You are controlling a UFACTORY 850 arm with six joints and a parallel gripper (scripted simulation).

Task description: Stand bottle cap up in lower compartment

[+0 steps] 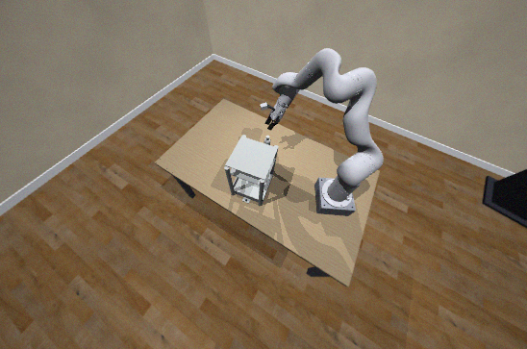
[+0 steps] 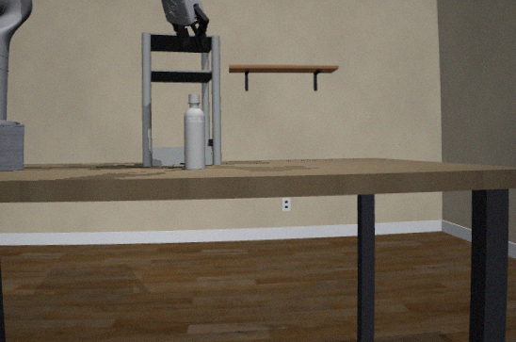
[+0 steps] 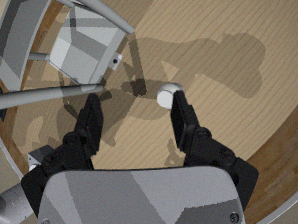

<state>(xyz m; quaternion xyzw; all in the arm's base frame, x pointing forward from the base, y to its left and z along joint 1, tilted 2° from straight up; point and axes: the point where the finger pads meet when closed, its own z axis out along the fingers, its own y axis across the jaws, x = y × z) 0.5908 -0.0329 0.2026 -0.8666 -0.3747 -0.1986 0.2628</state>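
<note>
My hand is 19 cm above the white bottle. Also, from my hand: shelving unit (30 cm to the left, 12 cm below, 11 cm behind).
</note>
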